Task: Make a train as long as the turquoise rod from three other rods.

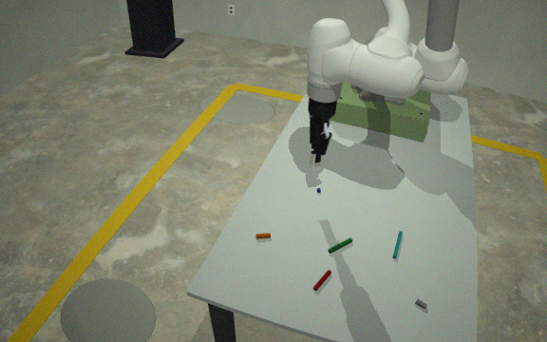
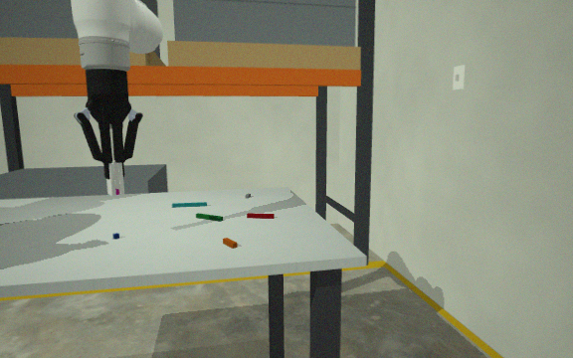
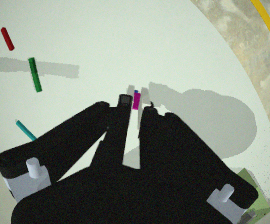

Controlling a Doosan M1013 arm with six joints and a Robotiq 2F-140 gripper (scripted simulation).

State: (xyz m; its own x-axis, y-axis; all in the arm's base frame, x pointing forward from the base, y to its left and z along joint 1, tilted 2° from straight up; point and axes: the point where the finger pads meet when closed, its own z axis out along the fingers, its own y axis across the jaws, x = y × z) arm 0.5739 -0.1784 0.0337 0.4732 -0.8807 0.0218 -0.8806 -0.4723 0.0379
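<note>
Now: the blue rod 1 cm behind my hand, 2 cm to the left of it and 13 cm below it. Round my hand: orange rod 22 cm ahead, 10 cm to the right, 13 cm below; green rod 20 cm ahead, 12 cm to the left, 13 cm below; magenta rod 3 cm below.
</note>
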